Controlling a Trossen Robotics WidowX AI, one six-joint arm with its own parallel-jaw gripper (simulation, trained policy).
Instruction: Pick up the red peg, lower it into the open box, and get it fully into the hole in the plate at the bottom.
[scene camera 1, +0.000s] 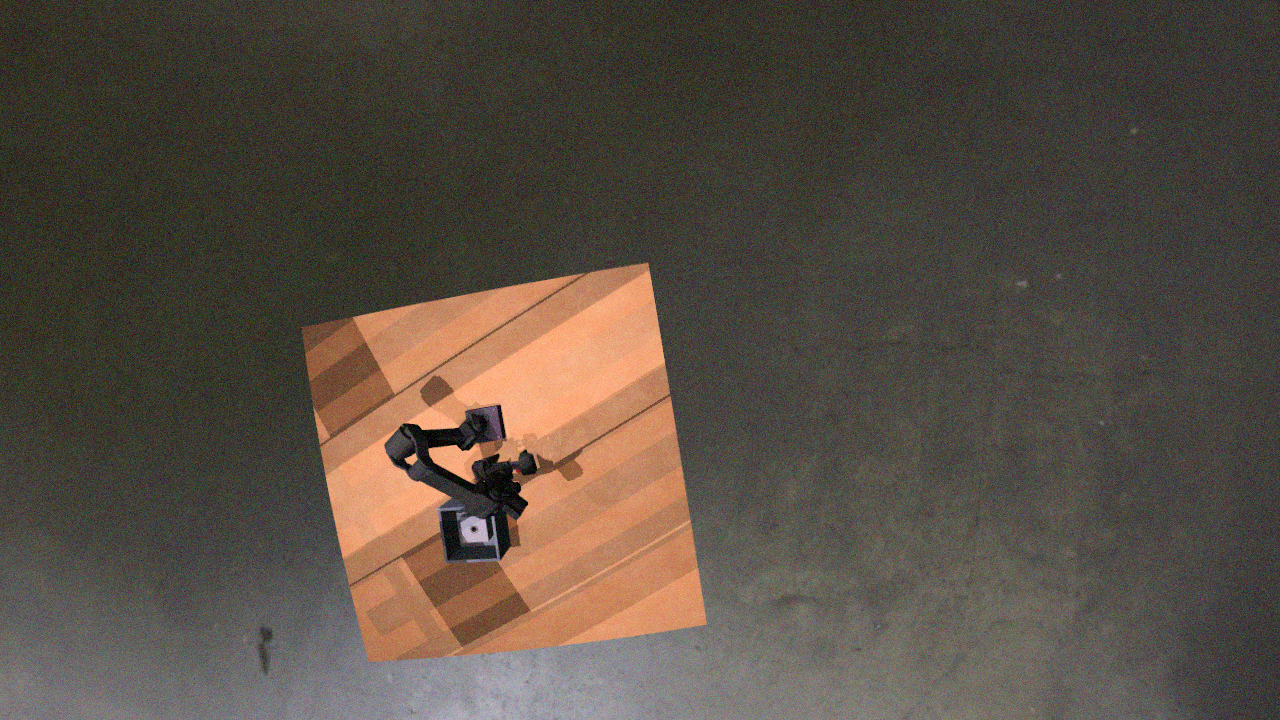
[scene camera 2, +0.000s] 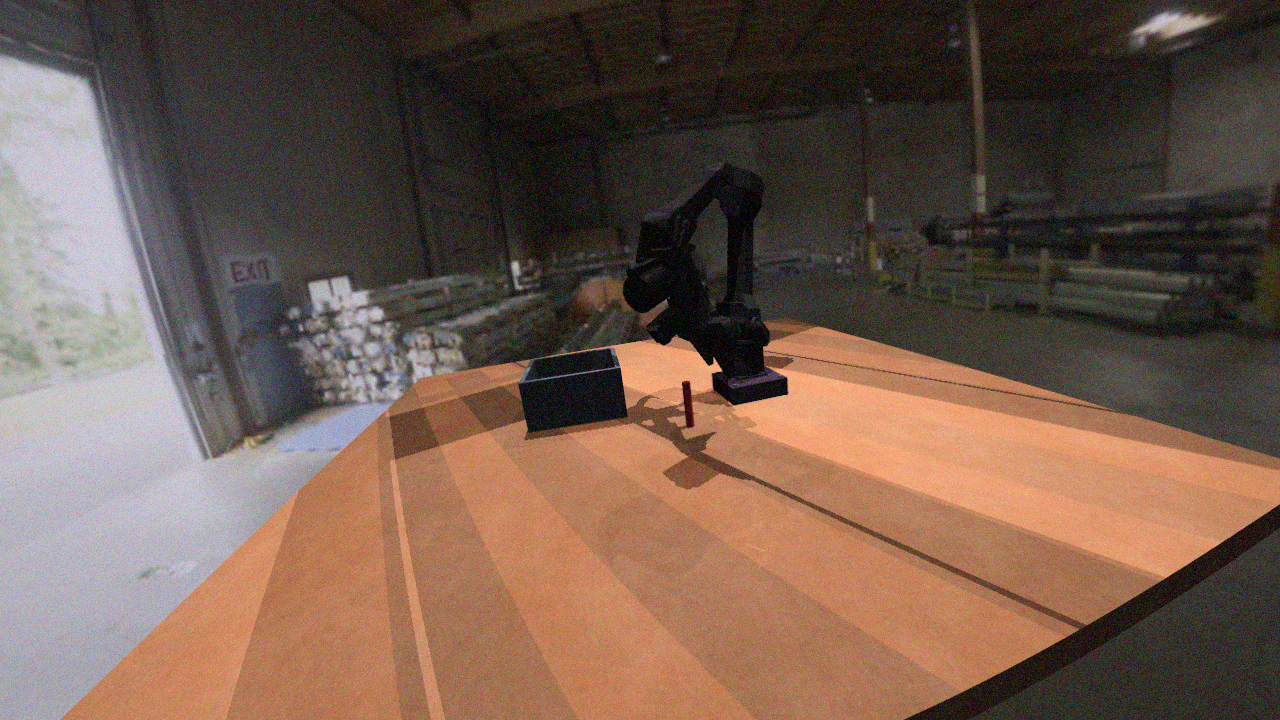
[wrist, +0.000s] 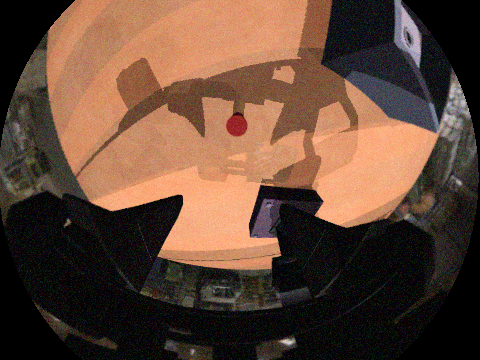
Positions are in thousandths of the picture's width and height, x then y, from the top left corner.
Labels:
gripper: scene camera 1 400, 628; scene camera 2 563, 515; wrist 484, 571
dark box: scene camera 1 356, 765; scene camera 2 458, 538; wrist 766, 140

